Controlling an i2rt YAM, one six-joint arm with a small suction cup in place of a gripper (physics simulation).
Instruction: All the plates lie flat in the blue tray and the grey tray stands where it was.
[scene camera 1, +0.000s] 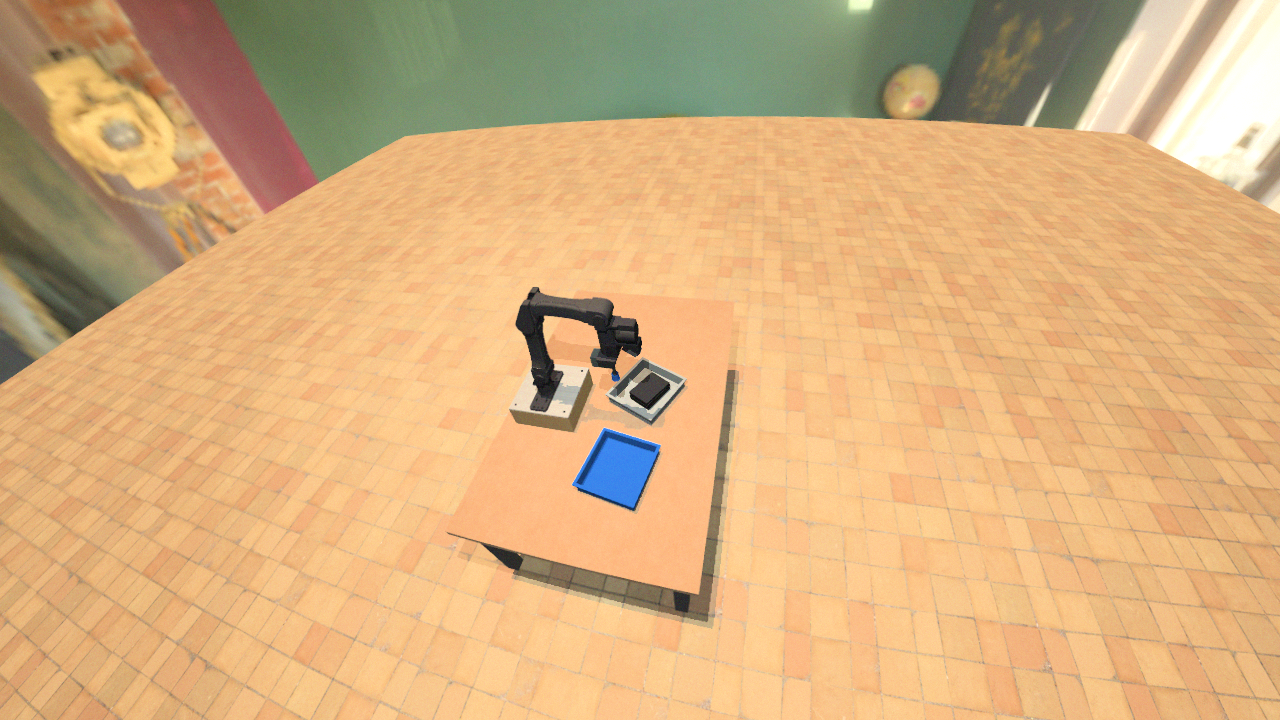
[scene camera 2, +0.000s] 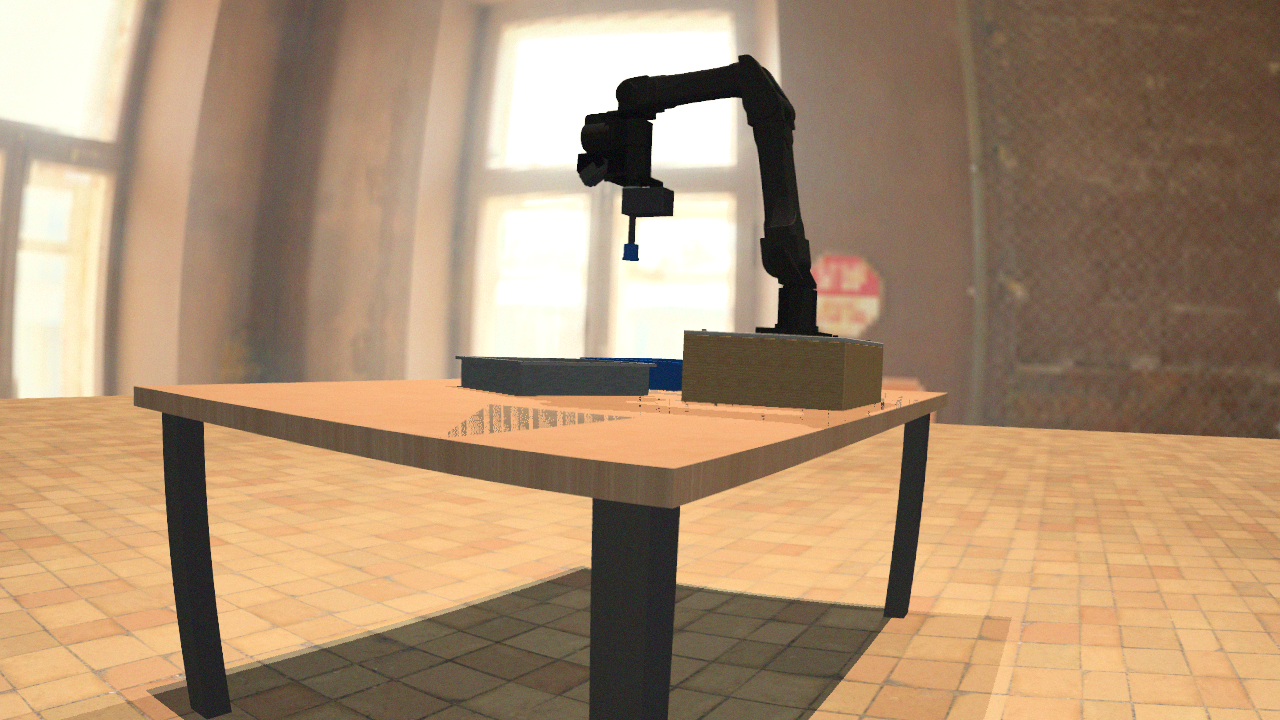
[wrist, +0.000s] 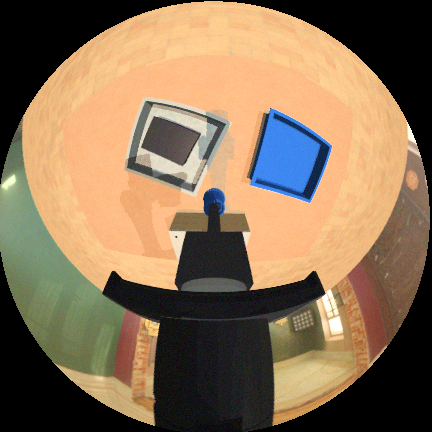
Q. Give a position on a grey tray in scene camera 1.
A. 619, 395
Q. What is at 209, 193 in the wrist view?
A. My suction cup.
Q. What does my suction cup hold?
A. Nothing.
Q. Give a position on a blue tray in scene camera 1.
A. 617, 468
